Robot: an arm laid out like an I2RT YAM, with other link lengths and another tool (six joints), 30 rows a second.
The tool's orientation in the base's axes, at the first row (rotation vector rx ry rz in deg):
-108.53 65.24 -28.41
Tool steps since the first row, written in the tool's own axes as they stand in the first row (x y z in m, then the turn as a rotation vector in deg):
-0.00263 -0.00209 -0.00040 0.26 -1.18 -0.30
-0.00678 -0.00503 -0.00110 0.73 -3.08 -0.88
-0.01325 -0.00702 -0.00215 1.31 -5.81 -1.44
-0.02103 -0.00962 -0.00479 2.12 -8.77 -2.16
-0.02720 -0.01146 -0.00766 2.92 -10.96 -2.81
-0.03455 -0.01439 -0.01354 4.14 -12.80 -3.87
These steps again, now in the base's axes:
-0.00052 0.00254 0.00217 0.54 -0.10 1.12
-0.00157 0.00644 0.00534 1.37 -0.34 2.97
-0.00454 0.01195 0.00813 2.70 -0.48 5.48
-0.00894 0.01799 0.01242 4.16 -0.84 8.25
-0.01308 0.02237 0.01608 5.26 -1.33 10.35
-0.01931 0.02662 0.02242 6.11 -2.45 12.35

